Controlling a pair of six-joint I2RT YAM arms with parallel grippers.
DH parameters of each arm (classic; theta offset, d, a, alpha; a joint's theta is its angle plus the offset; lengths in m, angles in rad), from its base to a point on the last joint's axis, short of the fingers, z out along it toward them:
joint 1: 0 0.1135 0.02 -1.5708
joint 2: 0 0 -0.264 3.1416
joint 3: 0.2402 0 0.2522 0
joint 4: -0.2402 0 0.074 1.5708
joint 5: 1.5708 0 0 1.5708
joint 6: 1.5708 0.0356 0 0
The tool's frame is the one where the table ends.
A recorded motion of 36 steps. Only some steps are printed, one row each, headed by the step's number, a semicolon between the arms.
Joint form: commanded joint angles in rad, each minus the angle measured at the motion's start. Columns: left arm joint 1, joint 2, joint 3, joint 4, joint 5, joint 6; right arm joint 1, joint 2, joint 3, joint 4, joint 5, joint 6.
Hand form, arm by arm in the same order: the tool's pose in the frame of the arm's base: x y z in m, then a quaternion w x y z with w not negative. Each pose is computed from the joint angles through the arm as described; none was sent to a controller.
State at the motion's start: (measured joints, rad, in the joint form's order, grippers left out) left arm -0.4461 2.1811 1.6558 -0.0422 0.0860 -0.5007; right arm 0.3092 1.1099 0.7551 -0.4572 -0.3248 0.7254
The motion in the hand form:
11: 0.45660 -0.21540 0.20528 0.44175 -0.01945 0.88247 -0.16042; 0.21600 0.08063 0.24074 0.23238 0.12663 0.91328 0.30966
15: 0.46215 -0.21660 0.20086 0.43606 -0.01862 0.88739 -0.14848; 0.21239 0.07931 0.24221 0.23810 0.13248 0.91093 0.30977
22: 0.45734 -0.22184 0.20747 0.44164 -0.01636 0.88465 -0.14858; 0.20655 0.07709 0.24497 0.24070 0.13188 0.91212 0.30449
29: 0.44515 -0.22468 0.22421 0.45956 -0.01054 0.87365 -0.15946; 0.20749 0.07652 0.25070 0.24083 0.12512 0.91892 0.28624
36: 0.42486 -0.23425 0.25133 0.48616 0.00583 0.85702 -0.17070; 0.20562 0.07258 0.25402 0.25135 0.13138 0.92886 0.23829
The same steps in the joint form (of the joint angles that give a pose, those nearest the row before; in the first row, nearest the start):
11: -0.0018 -0.0047 0.0244 -0.0573 -0.1868 0.0622; -0.0032 0.0228 0.0103 -0.0119 -0.0133 -0.0127
15: -0.0001 0.0252 0.0630 -0.0882 -0.1995 0.0712; -0.0024 0.0005 0.0008 -0.0122 -0.0031 -0.0003
22: -0.0144 0.0089 0.0592 -0.0898 -0.2132 0.0698; -0.0024 -0.0284 -0.0022 -0.0406 0.0073 -0.0066
29: -0.0307 -0.0517 0.0132 -0.0576 -0.2175 0.0726; -0.0024 -0.0196 0.0331 -0.0920 0.0319 -0.0371
36: -0.0688 -0.1348 -0.0294 -0.0322 -0.2363 0.0893; -0.0024 -0.0231 0.0570 -0.1558 0.1244 -0.0661

